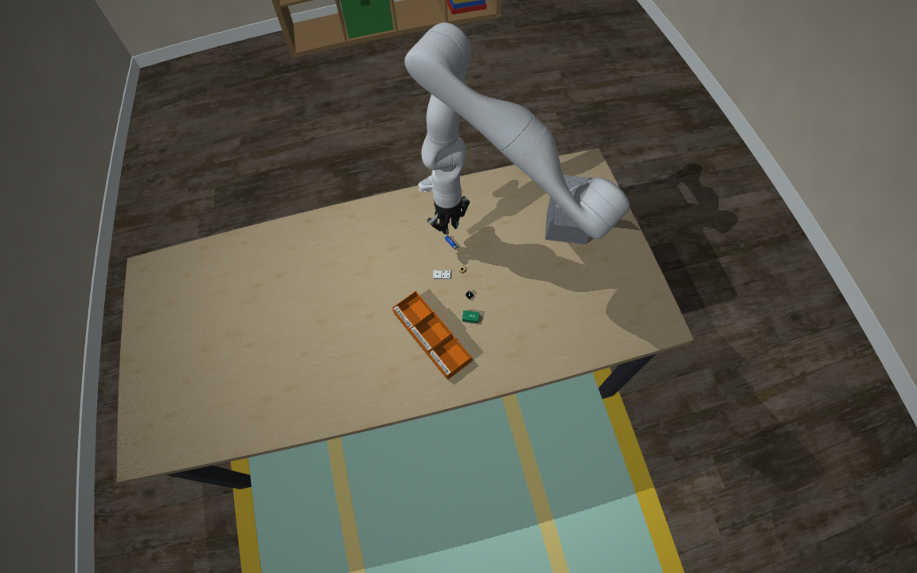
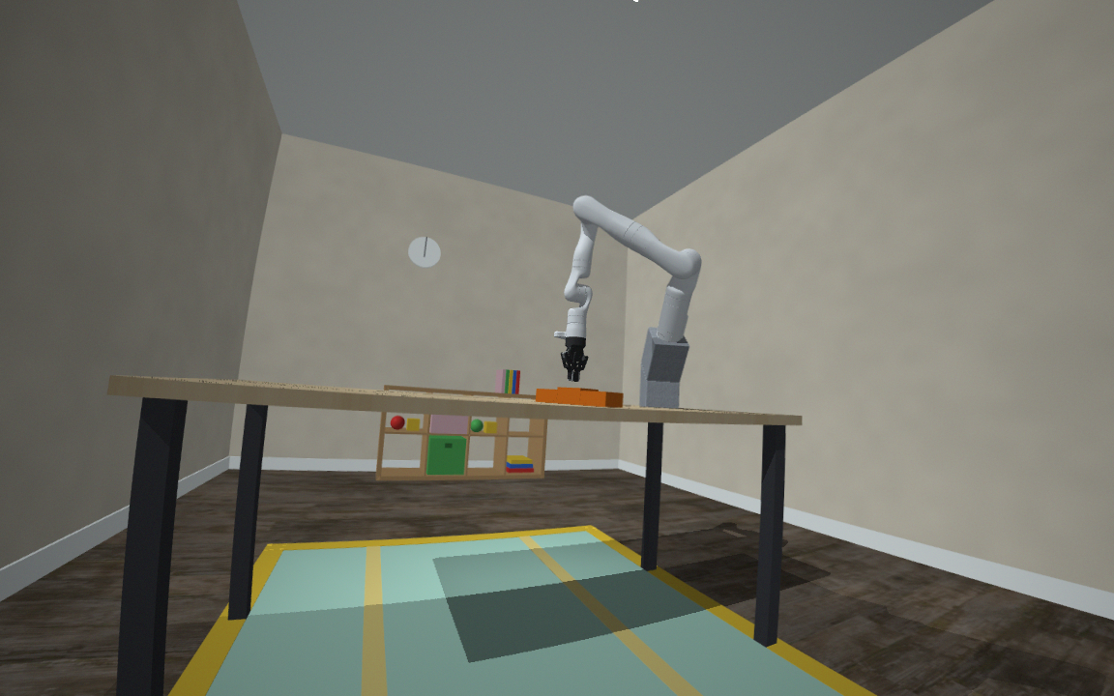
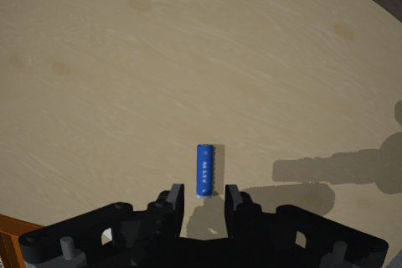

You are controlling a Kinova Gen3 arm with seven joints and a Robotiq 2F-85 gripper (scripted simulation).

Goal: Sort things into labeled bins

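Now: the blue cylinder 9 cm below my hand. The rest, counted from my hand: brass hex nut: 1 cm behind, 10 cm to the left, 9 cm below; white domino: 5 cm ahead, 10 cm to the left, 9 cm below; black die: 1 cm behind, 19 cm to the left, 9 cm below.
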